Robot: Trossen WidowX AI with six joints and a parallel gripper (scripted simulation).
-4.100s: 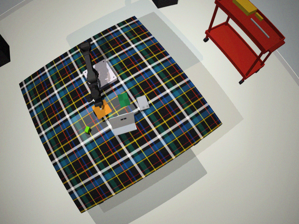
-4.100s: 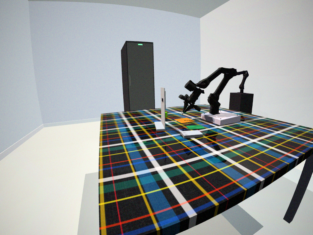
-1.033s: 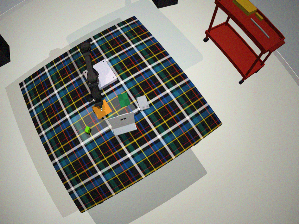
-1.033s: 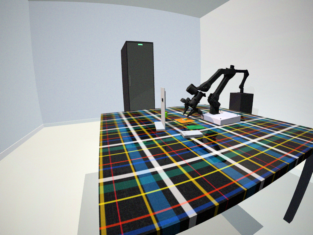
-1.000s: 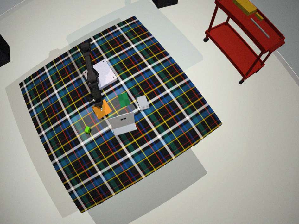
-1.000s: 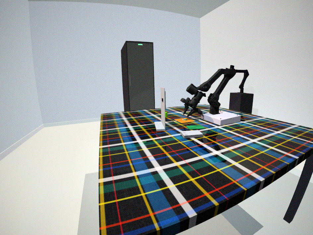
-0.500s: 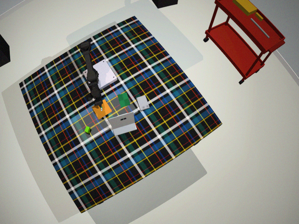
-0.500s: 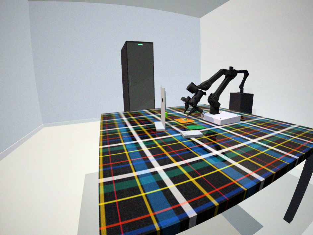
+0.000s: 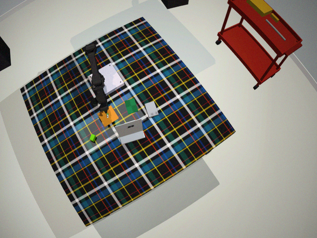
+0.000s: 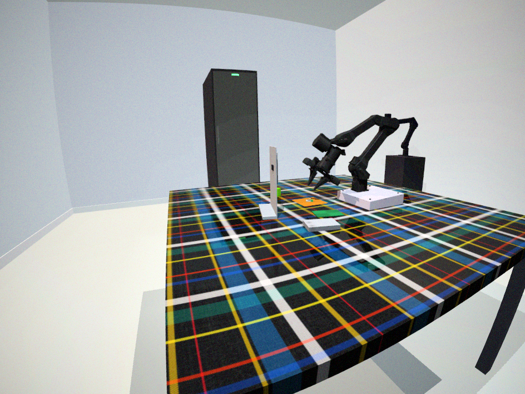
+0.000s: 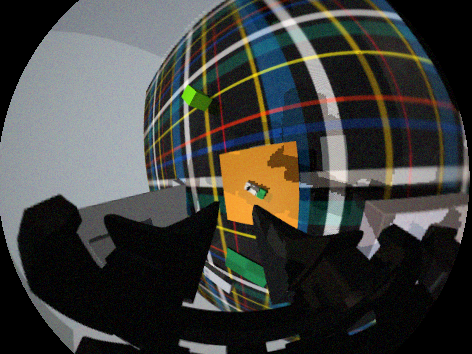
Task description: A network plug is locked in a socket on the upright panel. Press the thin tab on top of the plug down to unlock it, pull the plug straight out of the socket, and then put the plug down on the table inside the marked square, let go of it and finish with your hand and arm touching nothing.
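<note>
Now: the network plug 1 cm ahead of my gripper tip and 6 cm below it. From my gripper tip the other things lie so: orange square (1 cm ahead, 6 cm below); grey panel (21 cm ahead, 11 cm to the left, 5 cm above); flat grey plate (9 cm ahead, 31 cm to the left, 6 cm below).
</note>
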